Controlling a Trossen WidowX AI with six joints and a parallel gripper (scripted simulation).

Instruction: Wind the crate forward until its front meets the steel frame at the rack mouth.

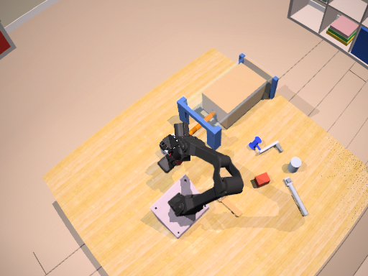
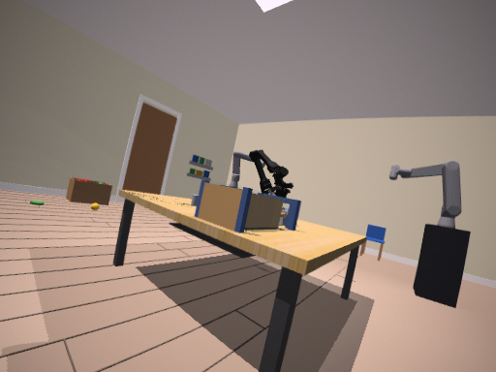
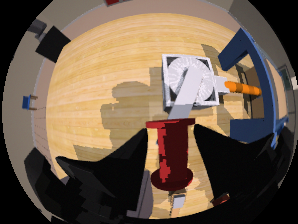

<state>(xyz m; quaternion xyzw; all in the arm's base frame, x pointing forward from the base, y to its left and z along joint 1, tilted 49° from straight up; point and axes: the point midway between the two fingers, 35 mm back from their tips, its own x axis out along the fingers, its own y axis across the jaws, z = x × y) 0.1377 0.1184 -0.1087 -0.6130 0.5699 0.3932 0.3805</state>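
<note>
The red knob is 20 mm to the right of my gripper tip. From my gripper tip the other things lie so: blue steel frame 200 mm ahead, 70 mm to the left, 30 mm below; winch 30 mm ahead, 70 mm to the left, 100 mm below; crank handle 20 mm ahead, 20 mm to the left, 30 mm below.
</note>
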